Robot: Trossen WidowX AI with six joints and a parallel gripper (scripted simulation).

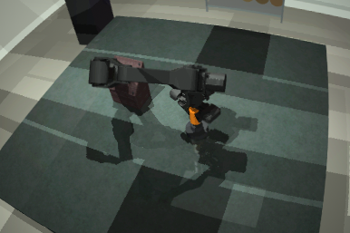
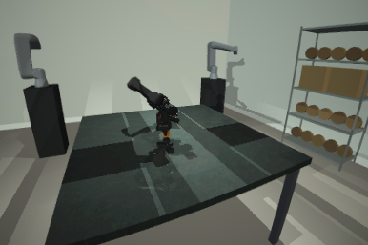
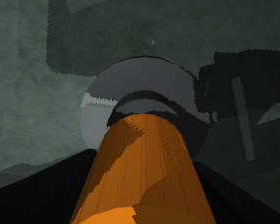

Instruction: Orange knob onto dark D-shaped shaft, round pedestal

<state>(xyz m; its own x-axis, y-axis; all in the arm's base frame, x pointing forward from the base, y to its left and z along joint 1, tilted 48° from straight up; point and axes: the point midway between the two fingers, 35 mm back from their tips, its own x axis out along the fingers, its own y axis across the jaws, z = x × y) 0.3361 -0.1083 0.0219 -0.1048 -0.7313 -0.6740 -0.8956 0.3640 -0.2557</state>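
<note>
Now: gripper tip 20 mm below the orange knob. The rest, counted from my gripper tip: round pedestal: 40 mm below.
</note>
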